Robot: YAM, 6 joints.
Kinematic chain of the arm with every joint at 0, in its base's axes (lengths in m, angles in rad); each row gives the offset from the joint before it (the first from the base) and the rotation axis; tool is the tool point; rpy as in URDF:
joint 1: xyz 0 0 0.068 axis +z
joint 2: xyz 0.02 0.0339 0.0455 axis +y
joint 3: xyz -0.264 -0.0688 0 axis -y
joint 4: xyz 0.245 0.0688 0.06 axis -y
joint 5: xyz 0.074 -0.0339 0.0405 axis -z
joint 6: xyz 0.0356 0 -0.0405 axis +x
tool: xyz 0 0 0 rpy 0 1.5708 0
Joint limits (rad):
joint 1: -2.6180..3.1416
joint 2: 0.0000..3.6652
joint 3: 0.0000..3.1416
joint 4: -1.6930..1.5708
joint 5: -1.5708..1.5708
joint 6: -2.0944..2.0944
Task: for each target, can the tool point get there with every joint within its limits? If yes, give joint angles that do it. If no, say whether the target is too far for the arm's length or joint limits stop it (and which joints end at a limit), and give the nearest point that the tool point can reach.
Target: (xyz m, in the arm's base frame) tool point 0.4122 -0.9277 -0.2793
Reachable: no: too far | nearest point 0.2445 -0.5503 -0.1163 | short by 0.444 m
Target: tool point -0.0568 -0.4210 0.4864
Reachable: yes | joints 1.5178 0.4517 2.5605 -0.1839 -1.3101 0.8436
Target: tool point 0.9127 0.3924 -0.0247
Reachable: no: too far | nearest point 0.5876 0.2526 0.0255 | short by 0.357 m
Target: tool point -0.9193 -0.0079 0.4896
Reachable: no: too far | nearest point -0.5974 -0.0007 0.3550 | short by 0.349 m
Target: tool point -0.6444 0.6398 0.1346
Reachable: no: too far | nearest point -0.4582 0.4549 0.1284 | short by 0.262 m
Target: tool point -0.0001 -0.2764 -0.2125
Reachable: yes | joints -1.6339 3.0995 1.0526 0.9833 -0.5075 0.7673
